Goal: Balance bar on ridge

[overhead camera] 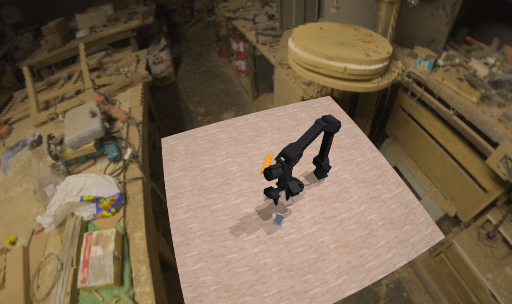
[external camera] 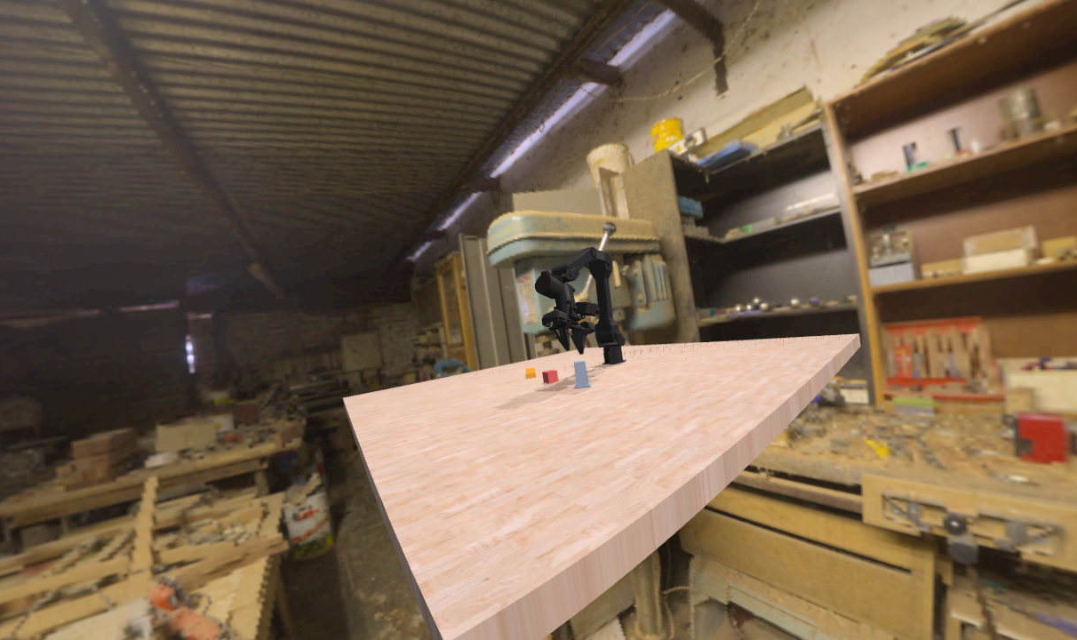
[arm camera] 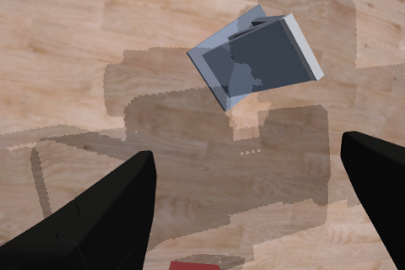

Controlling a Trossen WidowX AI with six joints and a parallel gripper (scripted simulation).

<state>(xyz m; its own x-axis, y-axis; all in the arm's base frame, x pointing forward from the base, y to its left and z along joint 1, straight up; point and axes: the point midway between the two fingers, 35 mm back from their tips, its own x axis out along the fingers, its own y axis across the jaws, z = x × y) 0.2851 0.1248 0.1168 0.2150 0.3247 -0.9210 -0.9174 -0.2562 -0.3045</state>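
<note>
Right now my gripper tip is 310 mm to the left of the orange bar, 80 mm above it and 40 mm past it. Also, from my gripper tip: green cube (110 mm to the right, 100 mm behind, 70 mm below); then red cube (110 mm to the right, 70 mm below, 20 mm ahead).
</note>
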